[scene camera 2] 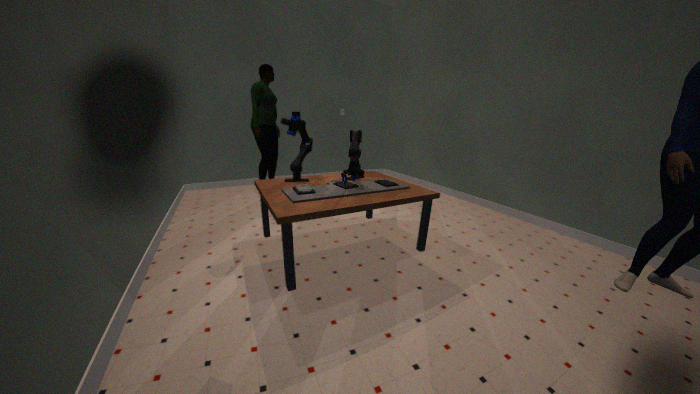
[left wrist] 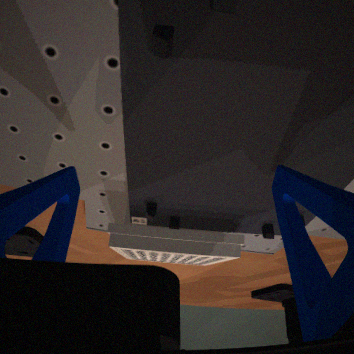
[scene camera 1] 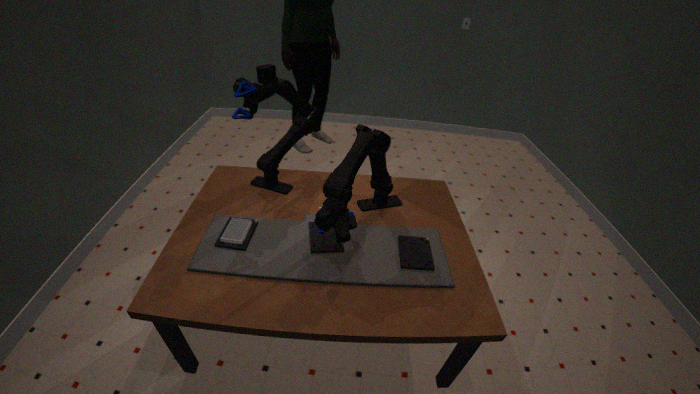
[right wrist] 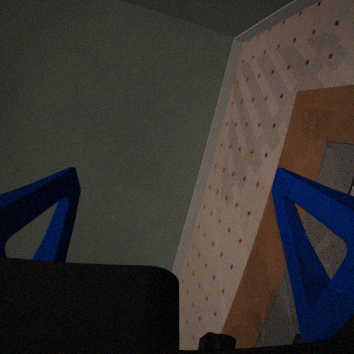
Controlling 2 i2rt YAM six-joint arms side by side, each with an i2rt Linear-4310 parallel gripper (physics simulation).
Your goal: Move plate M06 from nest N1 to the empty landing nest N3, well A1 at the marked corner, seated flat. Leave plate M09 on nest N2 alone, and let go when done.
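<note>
A white many-welled plate (left wrist: 175, 248) (scene camera 1: 310, 218) lies tilted at the robot-side edge of the dark middle nest (left wrist: 200, 115) (scene camera 1: 326, 244) (scene camera 2: 346, 185), off its flat seat; its marked corner cannot be read. A small label (left wrist: 139, 220) beside it is too blurred to read surely. My left gripper (scene camera 1: 337, 225) (scene camera 2: 349, 178) (left wrist: 175, 176) is open and empty, low over the middle nest. Another white plate (scene camera 1: 237, 231) (scene camera 2: 303, 189) sits on the nest at the picture's left. The right-hand nest (scene camera 1: 415, 253) (scene camera 2: 386, 183) is empty. My right gripper (scene camera 1: 243, 102) (scene camera 2: 293, 126) (right wrist: 175, 178) is open and empty, high up.
The nests stand on a grey perforated board (scene camera 1: 280, 265) (scene camera 2: 320, 193) on the wooden table (scene camera 1: 320, 310) (scene camera 2: 360, 202). A person in green (scene camera 1: 309, 30) (scene camera 2: 263, 107) stands behind the table. A person in blue (scene camera 2: 682, 145) is at the right in scene camera 2.
</note>
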